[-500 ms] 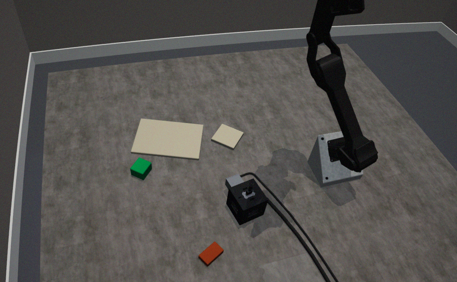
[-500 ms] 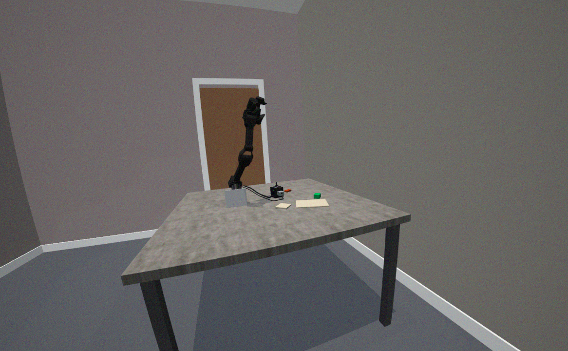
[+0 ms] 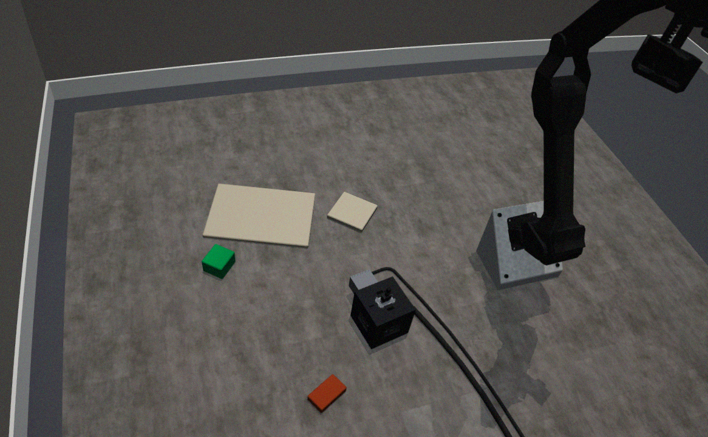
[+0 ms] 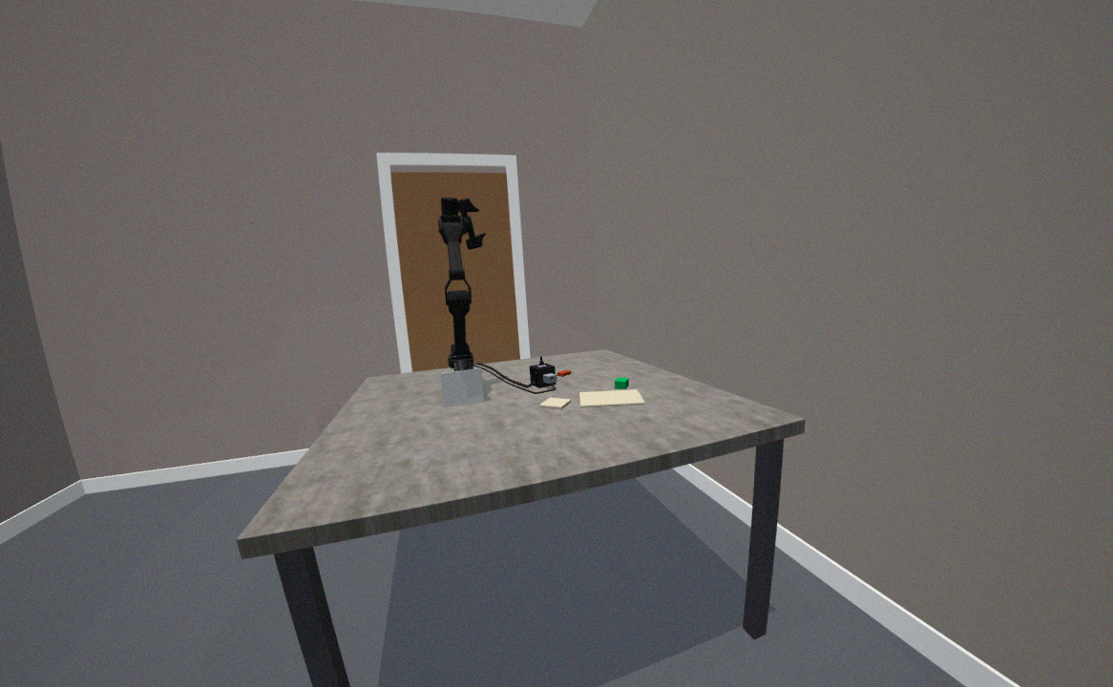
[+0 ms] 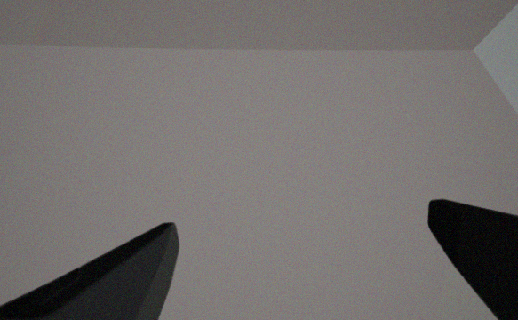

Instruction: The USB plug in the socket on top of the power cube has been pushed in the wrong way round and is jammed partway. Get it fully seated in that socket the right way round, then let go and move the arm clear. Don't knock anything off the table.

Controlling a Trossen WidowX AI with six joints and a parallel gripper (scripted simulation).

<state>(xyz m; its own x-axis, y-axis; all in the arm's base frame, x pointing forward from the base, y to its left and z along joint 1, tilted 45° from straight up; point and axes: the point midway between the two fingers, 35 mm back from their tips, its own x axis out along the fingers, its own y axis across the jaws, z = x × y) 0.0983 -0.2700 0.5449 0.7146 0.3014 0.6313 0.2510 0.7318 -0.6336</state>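
Right now my gripper tip is 170 mm short of the USB plug, 150 mm to the left of it and 570 mm above it. Round my gripper tip: beige tile: 130 mm ahead, 420 mm to the right, 660 mm below; then USB socket: 170 mm ahead, 150 mm to the right, 600 mm below; then orange block: 300 mm ahead, 50 mm to the right, 660 mm below.
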